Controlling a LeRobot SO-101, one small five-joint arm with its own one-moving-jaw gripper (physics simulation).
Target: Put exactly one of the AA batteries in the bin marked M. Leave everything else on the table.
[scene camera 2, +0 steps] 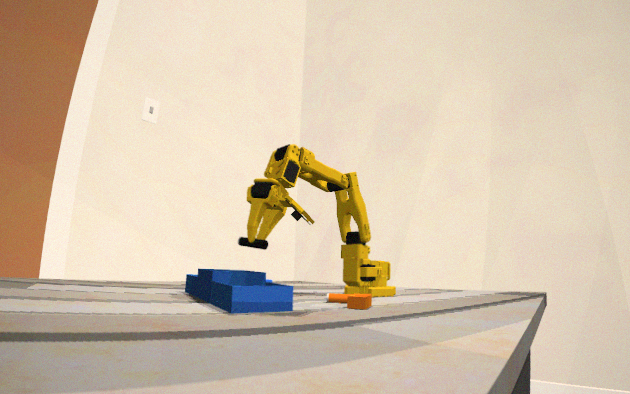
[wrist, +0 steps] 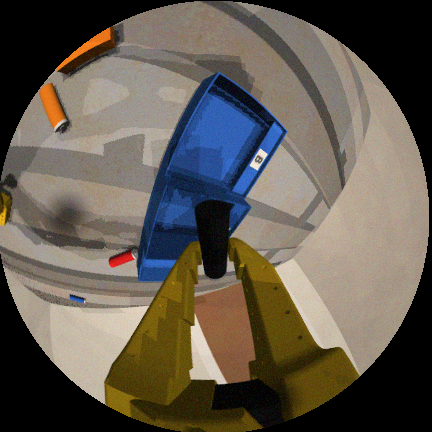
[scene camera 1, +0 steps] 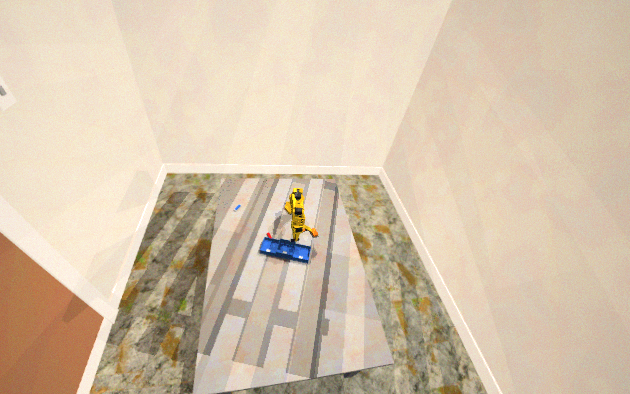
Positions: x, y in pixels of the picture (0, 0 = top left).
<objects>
blue three-compartment bin unit: scene camera 2 236, 291; wrist; scene camera 1
same spot on blue three-compartment bin unit: [wrist: 225, 137] = [scene camera 1: 301, 254]
</objects>
